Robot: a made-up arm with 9 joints.
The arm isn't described. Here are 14 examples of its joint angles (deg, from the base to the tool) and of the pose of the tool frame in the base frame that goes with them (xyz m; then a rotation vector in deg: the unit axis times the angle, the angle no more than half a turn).
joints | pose
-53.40 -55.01 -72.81 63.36 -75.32 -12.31 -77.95 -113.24 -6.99 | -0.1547 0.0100 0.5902 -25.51 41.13 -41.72
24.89 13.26 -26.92 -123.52 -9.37 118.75 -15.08 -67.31 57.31 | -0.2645 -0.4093 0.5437 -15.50 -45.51 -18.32
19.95 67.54 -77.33 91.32 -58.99 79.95 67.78 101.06 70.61 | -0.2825 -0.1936 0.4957 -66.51 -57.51 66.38
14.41 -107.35 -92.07 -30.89 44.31 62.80 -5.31 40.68 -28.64 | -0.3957 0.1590 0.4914 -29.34 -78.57 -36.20
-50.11 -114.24 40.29 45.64 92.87 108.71 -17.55 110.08 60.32 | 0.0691 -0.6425 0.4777 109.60 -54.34 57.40
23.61 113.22 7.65 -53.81 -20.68 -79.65 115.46 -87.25 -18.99 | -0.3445 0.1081 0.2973 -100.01 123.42 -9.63
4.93 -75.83 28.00 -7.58 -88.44 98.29 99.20 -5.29 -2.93 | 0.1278 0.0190 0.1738 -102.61 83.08 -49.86
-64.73 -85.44 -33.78 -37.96 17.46 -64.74 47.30 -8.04 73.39 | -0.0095 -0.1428 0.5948 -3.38 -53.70 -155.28
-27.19 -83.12 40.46 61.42 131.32 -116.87 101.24 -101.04 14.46 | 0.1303 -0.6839 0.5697 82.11 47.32 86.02
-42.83 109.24 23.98 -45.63 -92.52 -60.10 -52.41 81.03 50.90 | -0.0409 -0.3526 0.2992 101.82 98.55 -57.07
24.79 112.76 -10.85 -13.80 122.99 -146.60 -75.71 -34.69 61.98 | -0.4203 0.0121 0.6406 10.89 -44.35 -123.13
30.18 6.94 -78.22 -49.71 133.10 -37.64 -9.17 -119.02 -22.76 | -0.2465 -0.2474 0.9066 59.17 28.11 9.23
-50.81 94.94 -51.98 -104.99 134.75 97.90 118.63 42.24 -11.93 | 0.4401 -0.4311 0.2451 94.58 104.52 25.07
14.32 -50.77 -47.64 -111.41 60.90 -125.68 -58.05 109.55 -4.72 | -0.1086 -0.3251 0.4523 41.98 133.63 -13.16
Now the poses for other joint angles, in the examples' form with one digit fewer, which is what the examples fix.
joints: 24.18 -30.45 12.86 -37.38 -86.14 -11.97 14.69 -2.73 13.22
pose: -0.195 -0.011 0.295 -117.6 -25.6 3.2
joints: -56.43 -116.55 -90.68 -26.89 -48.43 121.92 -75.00 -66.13 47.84
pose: -0.293 -0.151 0.773 -112.3 -17.8 60.4
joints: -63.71 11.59 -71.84 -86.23 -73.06 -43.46 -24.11 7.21 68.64
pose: 0.210 -0.132 0.571 -43.9 49.3 16.4
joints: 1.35 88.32 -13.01 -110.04 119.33 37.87 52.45 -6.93 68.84
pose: -0.137 -0.606 0.354 34.1 -117.7 38.5
